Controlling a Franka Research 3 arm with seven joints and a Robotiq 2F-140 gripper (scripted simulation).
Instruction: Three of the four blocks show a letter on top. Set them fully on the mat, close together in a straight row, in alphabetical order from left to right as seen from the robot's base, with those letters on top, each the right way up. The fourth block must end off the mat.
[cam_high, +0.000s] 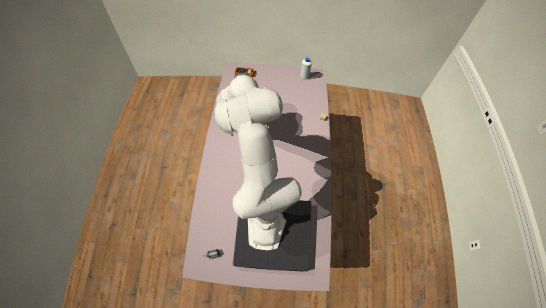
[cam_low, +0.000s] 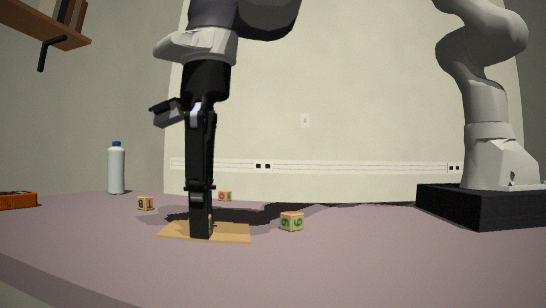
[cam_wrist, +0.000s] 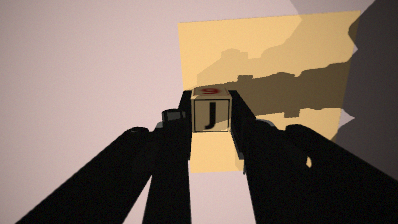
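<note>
Now: hand 5 cm to the left of the tan mat, 4 cm above it and 1 cm short of it. Round my hand: small dark object (76 cm behind, 6 cm to the left, 2 cm below); white bottle (48 cm ahead, 32 cm to the right, 4 cm above); block (22 cm ahead, 15 cm to the right, 2 cm below).
</note>
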